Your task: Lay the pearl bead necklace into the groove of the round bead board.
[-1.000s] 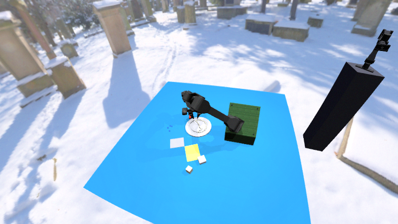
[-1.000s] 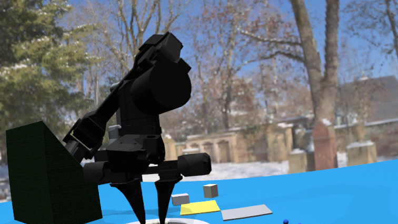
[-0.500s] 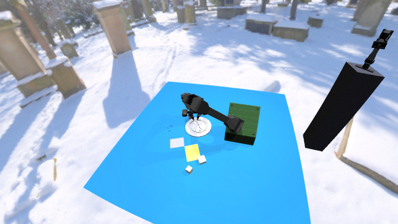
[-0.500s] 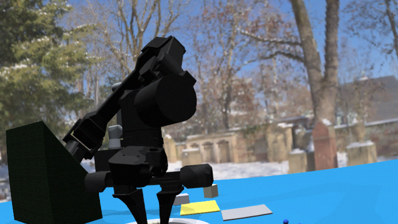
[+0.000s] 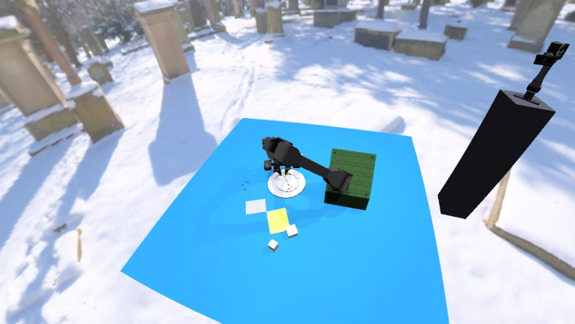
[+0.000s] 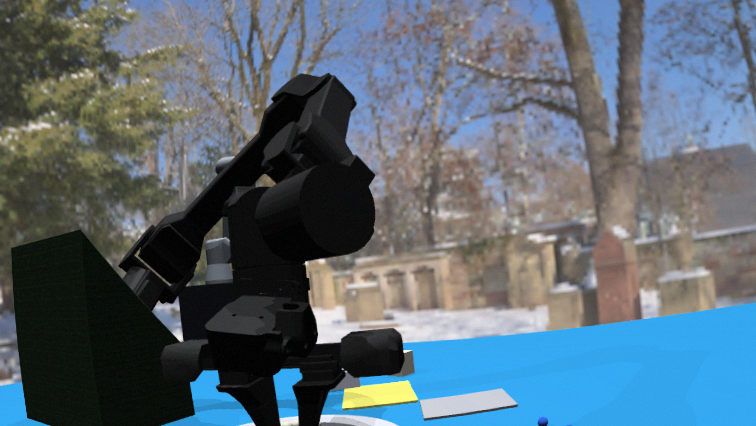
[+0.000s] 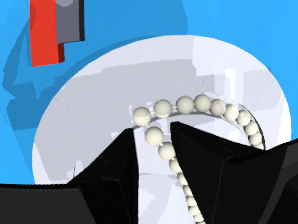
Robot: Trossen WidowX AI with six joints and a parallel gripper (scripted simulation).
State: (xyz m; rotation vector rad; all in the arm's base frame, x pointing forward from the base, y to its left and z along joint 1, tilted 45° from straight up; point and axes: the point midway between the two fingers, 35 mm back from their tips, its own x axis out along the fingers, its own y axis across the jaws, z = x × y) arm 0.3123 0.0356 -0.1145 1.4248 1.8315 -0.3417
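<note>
Now: the round white bead board 30 mm behind my gripper tip, 40 mm to the left of it and 10 mm below it. The rest, counted from my gripper tip: red object: 70 mm ahead, 70 mm to the right, 10 mm below; grey tile: 50 mm ahead, 230 mm to the left, 10 mm below; white strip: 110 mm ahead, 240 mm to the right, 10 mm below.
</note>
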